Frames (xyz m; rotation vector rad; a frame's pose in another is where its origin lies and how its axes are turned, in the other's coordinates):
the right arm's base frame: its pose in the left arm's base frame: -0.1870 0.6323 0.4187 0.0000 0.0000 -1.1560
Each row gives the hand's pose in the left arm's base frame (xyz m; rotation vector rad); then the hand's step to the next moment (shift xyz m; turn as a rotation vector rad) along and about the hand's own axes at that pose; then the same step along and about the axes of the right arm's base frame.
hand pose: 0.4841 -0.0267 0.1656 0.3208 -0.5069 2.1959
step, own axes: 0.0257 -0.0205 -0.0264 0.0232 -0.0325 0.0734
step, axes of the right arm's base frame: -0.0383 0.0156 -0.0082 0.0058 0.0141 0.0822
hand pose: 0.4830 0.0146 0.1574 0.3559 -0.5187 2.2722
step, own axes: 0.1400 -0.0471 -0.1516 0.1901 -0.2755 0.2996
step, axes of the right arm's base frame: -0.2014 0.0088 -0.0646 -0.0959 0.1556 0.4104
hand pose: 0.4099 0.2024 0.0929 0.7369 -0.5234 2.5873
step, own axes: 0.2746 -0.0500 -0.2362 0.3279 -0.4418 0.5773
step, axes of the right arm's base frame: -0.3207 -0.1744 -0.0204 -0.1106 0.2546 0.7476
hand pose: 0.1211 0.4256 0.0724 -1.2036 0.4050 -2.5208
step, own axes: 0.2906 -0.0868 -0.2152 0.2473 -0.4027 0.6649
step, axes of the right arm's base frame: -0.1325 -0.3310 0.1057 -0.0485 0.3619 0.7294
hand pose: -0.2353 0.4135 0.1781 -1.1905 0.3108 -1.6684
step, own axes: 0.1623 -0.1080 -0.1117 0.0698 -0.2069 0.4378
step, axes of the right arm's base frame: 0.0512 -0.1891 0.1101 -0.0657 0.2892 0.3891
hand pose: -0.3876 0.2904 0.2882 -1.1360 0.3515 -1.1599
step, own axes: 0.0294 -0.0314 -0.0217 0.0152 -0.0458 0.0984
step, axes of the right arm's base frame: 0.0239 -0.0328 0.0260 -0.0150 0.0653 0.0867
